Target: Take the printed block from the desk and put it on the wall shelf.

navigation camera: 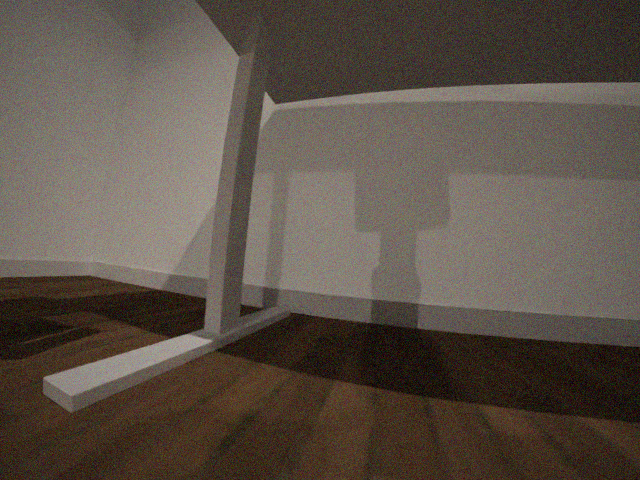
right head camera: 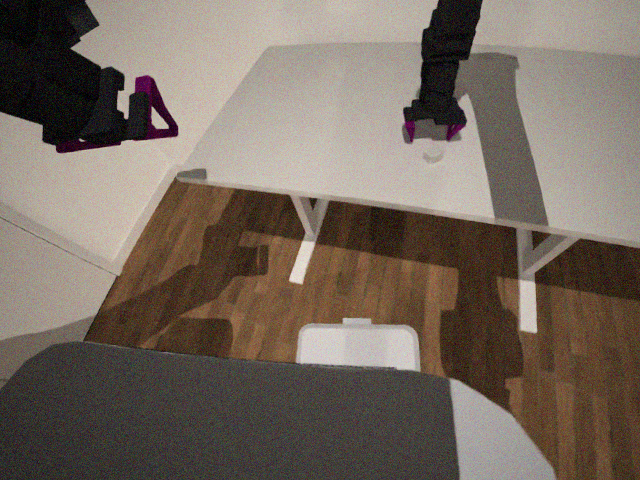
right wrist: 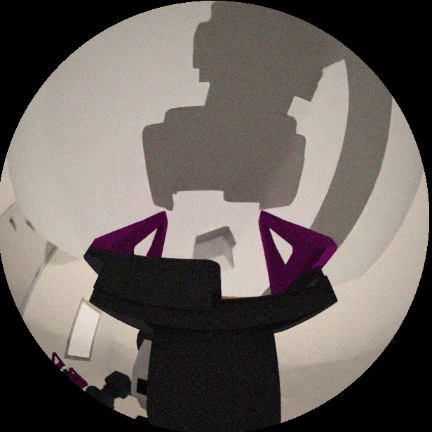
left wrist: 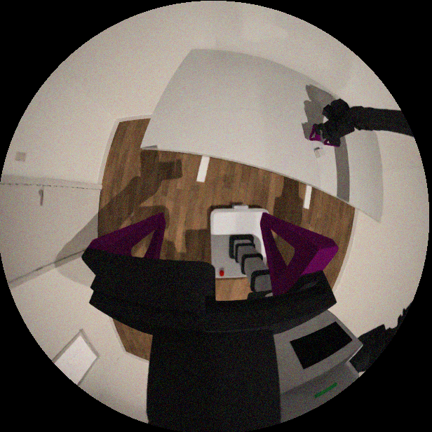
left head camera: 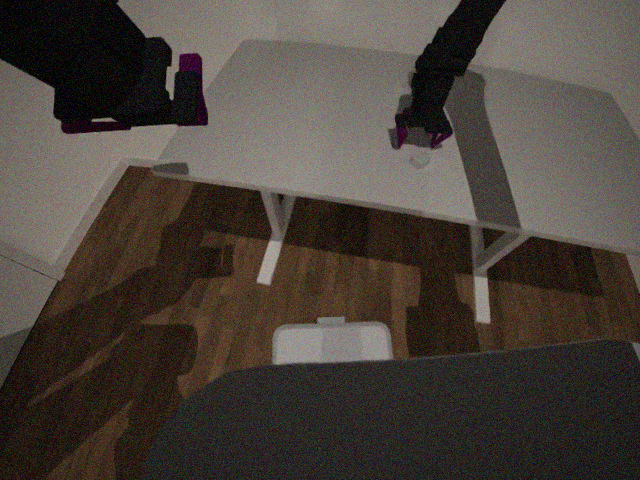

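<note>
The small pale block lies on the white desk. My right gripper is open and empty above the desk, close to the block. In the right wrist view the block shows below the line between the two fingertips. My left gripper is open and empty, left of the desk in the head views. The wall shelf does not show clearly in any view.
Desk legs stand on the wooden floor. The robot's white base is in front of the desk. Walls stand behind and left of the desk. The right arm casts a long shadow across the desk top.
</note>
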